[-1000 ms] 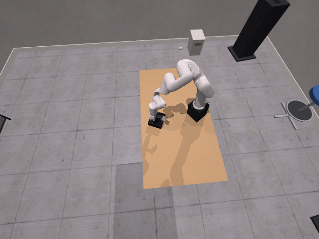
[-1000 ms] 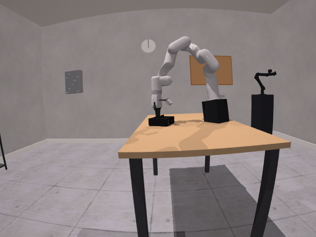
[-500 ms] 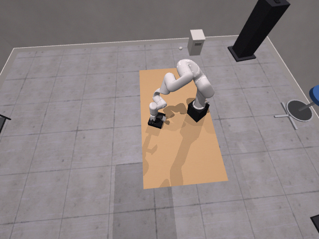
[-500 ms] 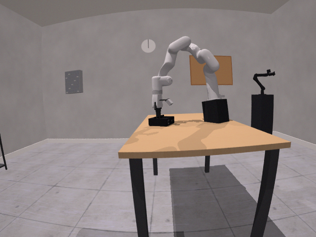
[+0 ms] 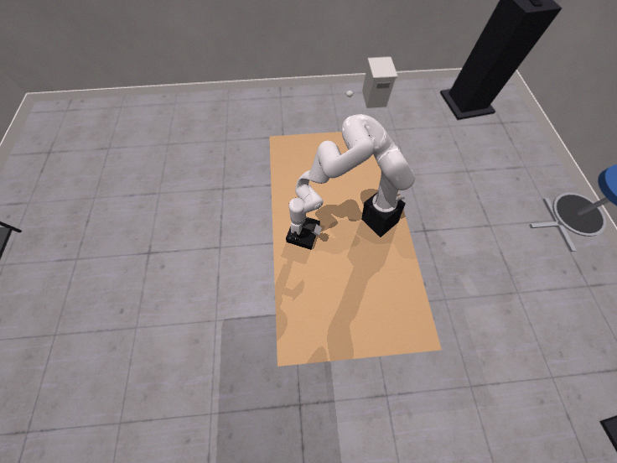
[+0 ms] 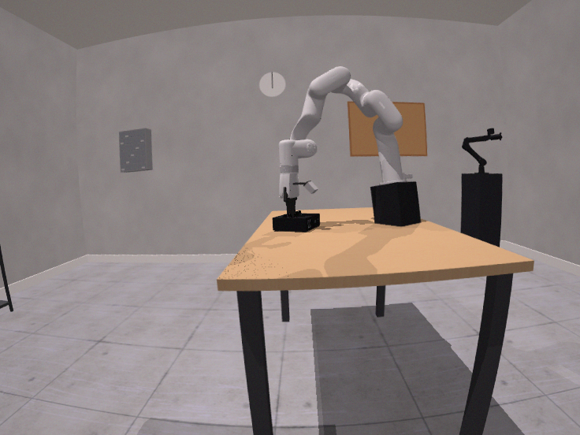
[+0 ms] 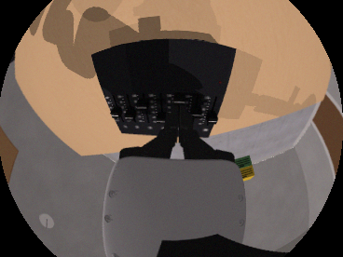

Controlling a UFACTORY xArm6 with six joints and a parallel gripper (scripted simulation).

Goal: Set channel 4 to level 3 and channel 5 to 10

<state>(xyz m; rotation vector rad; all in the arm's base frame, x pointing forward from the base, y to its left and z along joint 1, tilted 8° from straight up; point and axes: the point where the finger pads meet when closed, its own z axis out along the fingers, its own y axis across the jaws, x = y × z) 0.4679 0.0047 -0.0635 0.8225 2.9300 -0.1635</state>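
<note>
My hand is 20 mm to the left of the fader cap and 10 mm above it.
</note>
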